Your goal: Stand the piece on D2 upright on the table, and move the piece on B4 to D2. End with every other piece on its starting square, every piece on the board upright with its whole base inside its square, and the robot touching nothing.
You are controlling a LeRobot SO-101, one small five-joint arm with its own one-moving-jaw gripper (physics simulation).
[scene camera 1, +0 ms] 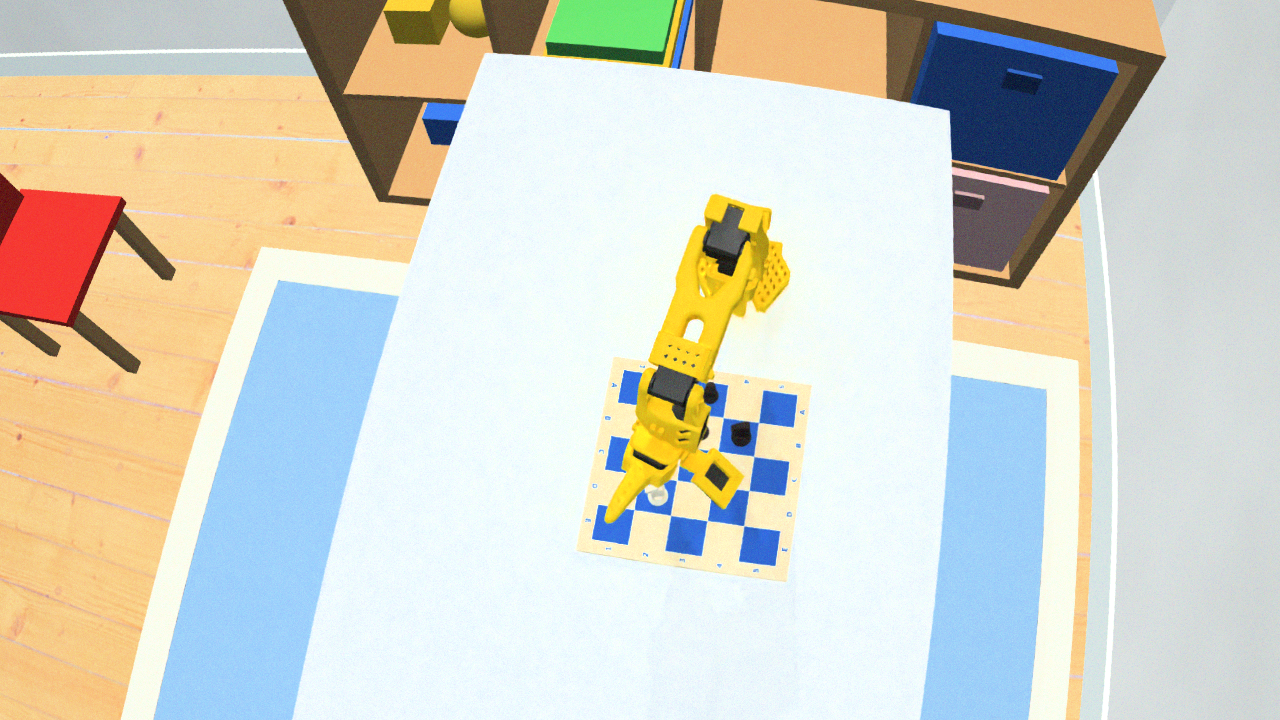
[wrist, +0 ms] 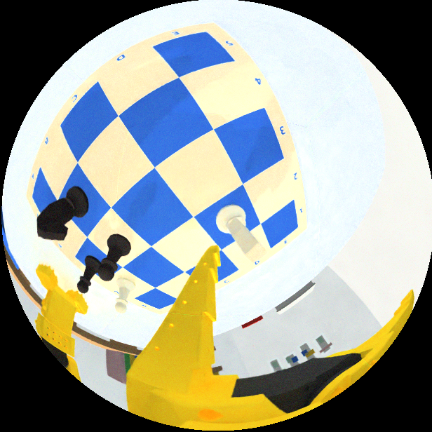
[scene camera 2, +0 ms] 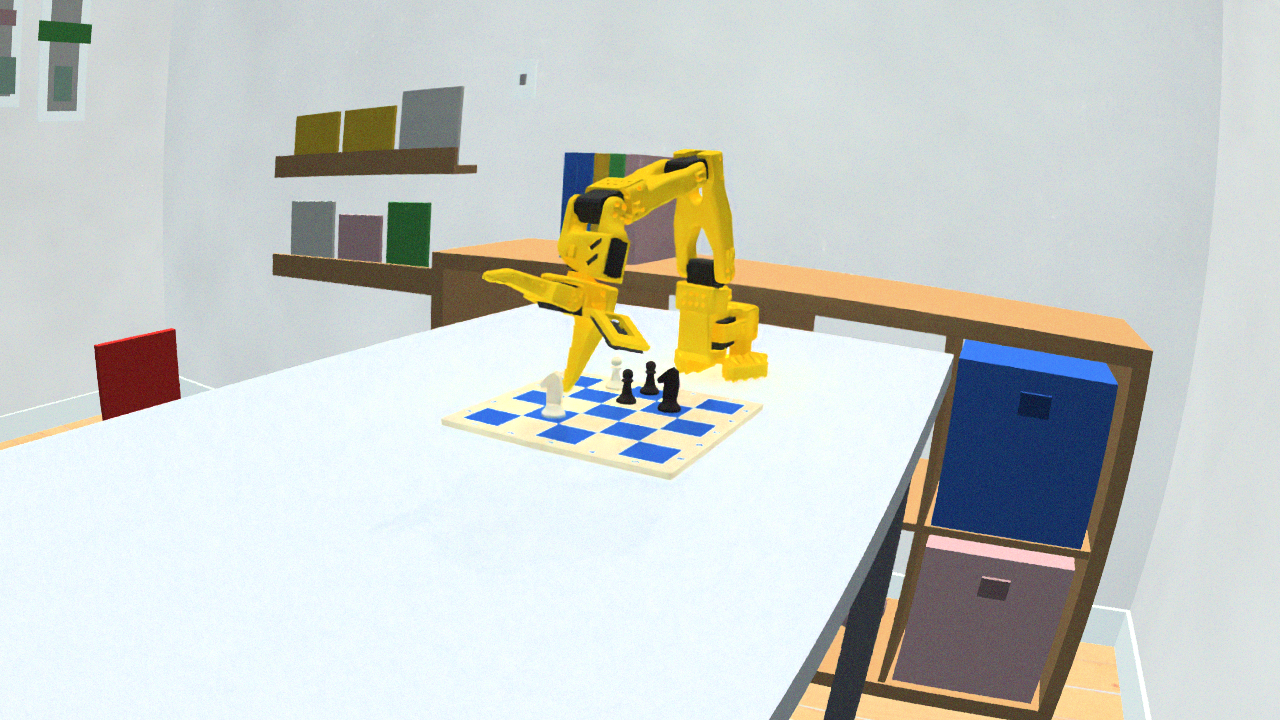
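Seen in the pictures: hand at its tool point: point(scene camera 1: 660, 474) point(scene camera 2: 564, 386); arm's base at its link origin: point(scene camera 2: 714, 373).
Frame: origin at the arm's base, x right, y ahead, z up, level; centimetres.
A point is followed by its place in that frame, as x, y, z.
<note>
The white knight point(scene camera 1: 657, 495) @(5.1, 25.9, 2.4) point(scene camera 2: 553, 395) @(5.0, 25.8, 2.5) point(wrist: 231, 218) stands upright on D2. The black knight point(scene camera 1: 741, 434) @(-2.4, 18.1, 2.6) point(scene camera 2: 669, 390) @(-2.6, 18.1, 2.5) point(wrist: 57, 217) stands upright on B4 of the board point(scene camera 1: 698, 568) @(-0.2, 32.4, 0.6) point(scene camera 2: 572, 452) @(-1.0, 32.5, 0.5) point(wrist: 292, 160). My gripper point(scene camera 1: 633, 501) point(scene camera 2: 528, 331) point(wrist: 312, 270) is wide open and empty. Its fixed jaw points down with the tip low near the white knight, on the side toward the arm's base; the moving jaw is swung far out. The knight's head shows in the gap in the wrist view, and neither jaw presses on it. Any light touch cannot be told.
One black pawn point(scene camera 2: 627, 386) @(1.7, 18.2, 2.2) point(wrist: 116, 250) stands on B3, another black pawn point(scene camera 1: 710, 392) @(1.4, 14.1, 2.8) point(scene camera 2: 650, 377) @(1.3, 14.0, 2.2) point(wrist: 90, 272) on A3, and a white pawn point(scene camera 2: 615, 372) @(4.9, 14.5, 2.3) point(wrist: 124, 294) on A2. The arm hides the white pawn in the overhead view. A shelf unit stands behind the table.
</note>
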